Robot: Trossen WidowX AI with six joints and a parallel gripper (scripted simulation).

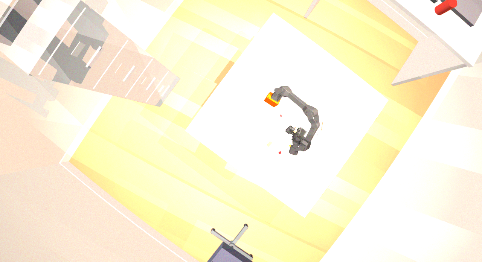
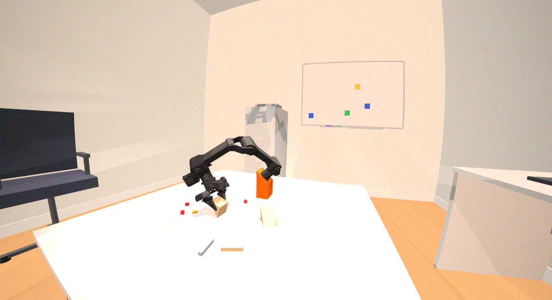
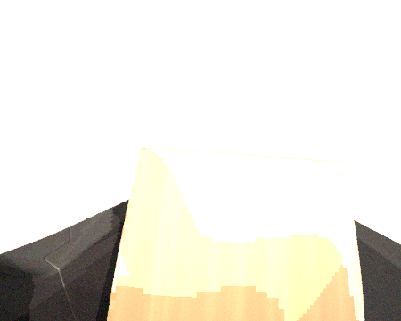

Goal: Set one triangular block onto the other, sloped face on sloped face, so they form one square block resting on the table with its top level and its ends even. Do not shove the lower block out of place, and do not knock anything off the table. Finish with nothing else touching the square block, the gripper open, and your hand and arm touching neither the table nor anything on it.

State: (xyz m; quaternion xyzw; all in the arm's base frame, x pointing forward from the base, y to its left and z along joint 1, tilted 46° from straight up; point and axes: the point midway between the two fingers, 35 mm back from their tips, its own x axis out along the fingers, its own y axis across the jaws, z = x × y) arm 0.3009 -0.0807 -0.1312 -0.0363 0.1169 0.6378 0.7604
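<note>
My gripper tip is 10 mm below the triangular block. The rest, counted from my gripper tip: thin grey bar 230 mm ahead, 60 mm to the left, 30 mm below; flat tan slab 200 mm ahead, 150 mm to the left, 30 mm below.
</note>
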